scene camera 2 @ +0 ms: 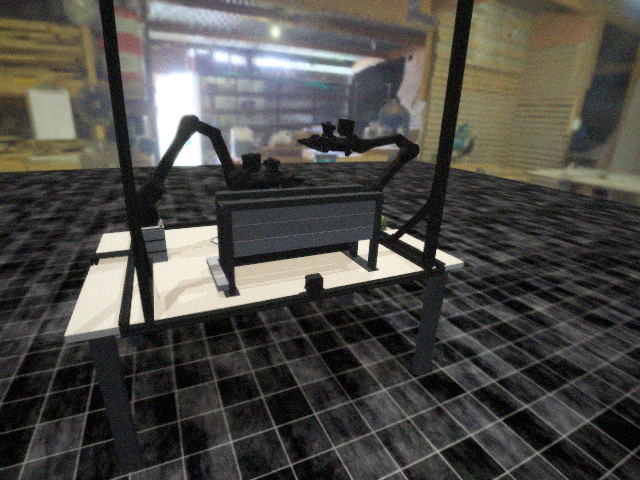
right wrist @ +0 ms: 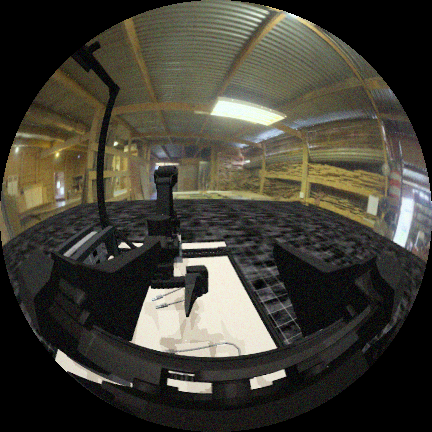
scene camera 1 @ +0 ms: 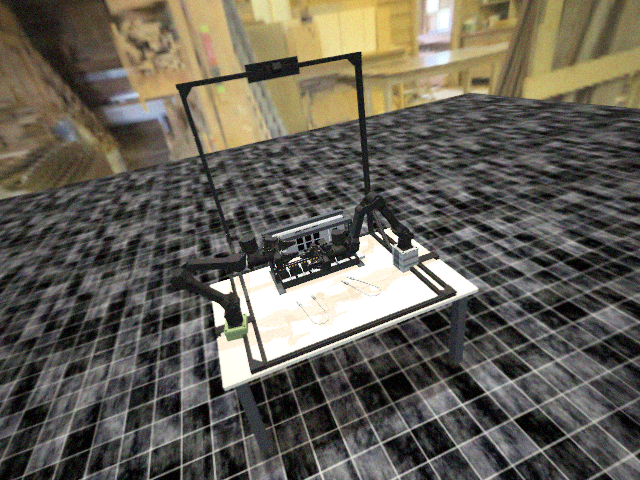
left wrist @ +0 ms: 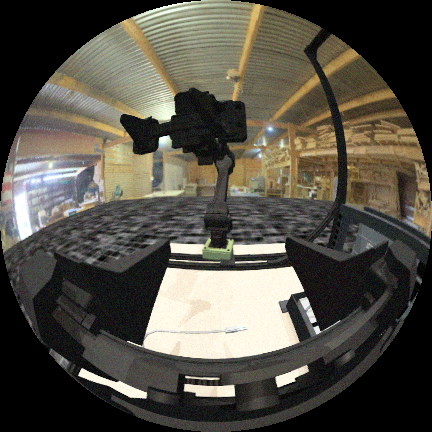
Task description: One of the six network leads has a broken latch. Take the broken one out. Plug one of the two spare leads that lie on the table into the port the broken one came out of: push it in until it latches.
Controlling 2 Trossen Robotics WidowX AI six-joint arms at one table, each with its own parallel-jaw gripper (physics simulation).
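Places are measured from the left arm's base along level axes (x right, y ahead, z up), in centimetres.
Where they show: left gripper, fingertip midpoint: [scene camera 2: 299, 177] [right wrist: 155, 316] [scene camera 1: 303, 261] [left wrist: 229, 244]; right gripper, fingertip midpoint: [scene camera 2: 299, 141] [right wrist: 218, 248] [scene camera 1: 297, 247] [left wrist: 148, 103]; left arm's base, origin of the base link: [scene camera 2: 146, 224] [scene camera 1: 405, 246]; right arm's base, origin of the base link: [scene camera 1: 235, 322] [left wrist: 218, 243].
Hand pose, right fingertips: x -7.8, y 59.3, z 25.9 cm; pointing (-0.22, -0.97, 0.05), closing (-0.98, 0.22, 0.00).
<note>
Things, the pixels of their top centre, and the offset from my right fingertips. "spot": a spot on its surface instead. Level surfaces: height alone.
- lead, surface spot: [left wrist: 190, 331] spot: dx +1.2, dy +1.7, dz -37.5 cm
- network rack, middle of its top: [right wrist: 73, 255] [scene camera 2: 296, 189] [scene camera 1: 308, 228] dx +33.9, dy -16.7, dz -11.9 cm
- black frame, middle of its top: [scene camera 1: 319, 265] dx +26.5, dy -16.4, dz -31.6 cm
- table, its level: dz -38.1 cm
Two thin grey spare leads lie bent on the table: the left one [scene camera 1: 321, 323] [right wrist: 220, 343] and the right one [scene camera 1: 373, 295]. Part of one lead [left wrist: 190, 331] shows between the left fingers in the left wrist view. The network rack [scene camera 1: 305, 225] [scene camera 2: 305, 225] stands at the back, with dark ports on its front. The plugged leads are too small and too covered by the grippers to tell apart, and no broken latch can be made out. My left gripper is open and empty, low in front of the rack. My right gripper [right wrist: 218, 248] is open and empty, higher up.
A black frame [scene camera 1: 325, 273] with white parts sits in front of the rack. A tall black gantry [scene camera 1: 362, 124] rises behind. The arms stand on a green base [scene camera 1: 236, 332] and a grey base [scene camera 1: 405, 258]. Black rails [scene camera 1: 361, 330] run along the table [scene camera 1: 465, 285].
</note>
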